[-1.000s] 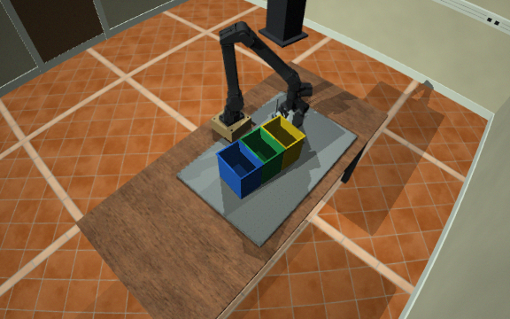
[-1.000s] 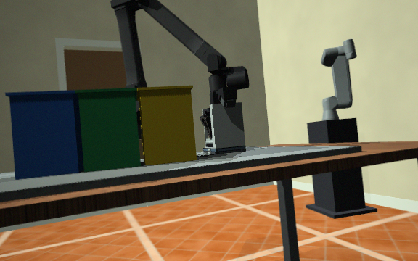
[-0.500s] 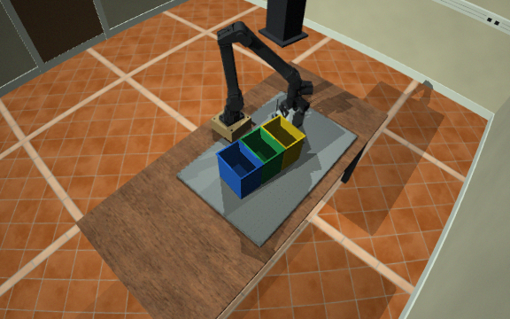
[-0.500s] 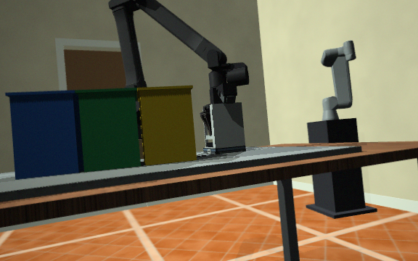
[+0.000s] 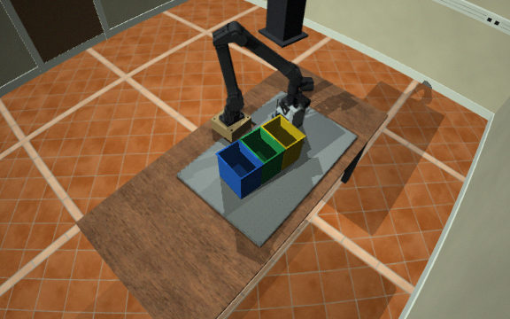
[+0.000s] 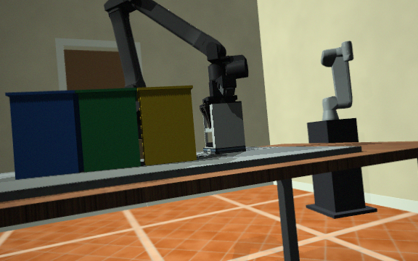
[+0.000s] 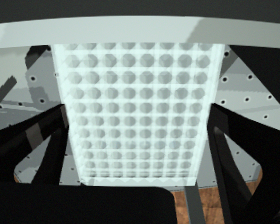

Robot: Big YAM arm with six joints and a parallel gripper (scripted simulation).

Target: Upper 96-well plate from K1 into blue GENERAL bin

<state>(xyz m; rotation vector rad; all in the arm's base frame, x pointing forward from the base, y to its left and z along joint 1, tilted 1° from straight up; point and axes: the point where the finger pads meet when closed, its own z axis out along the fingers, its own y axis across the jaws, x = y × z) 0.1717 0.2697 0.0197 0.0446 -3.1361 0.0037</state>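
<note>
My hand is 460 mm to the left of the blue bin and 140 mm short of it. From my hand the other things lie so: white 96-well plate 10 mm below; yellow bin 200 mm to the right, 140 mm ahead; green bin 330 mm to the right, 140 mm ahead.
</note>
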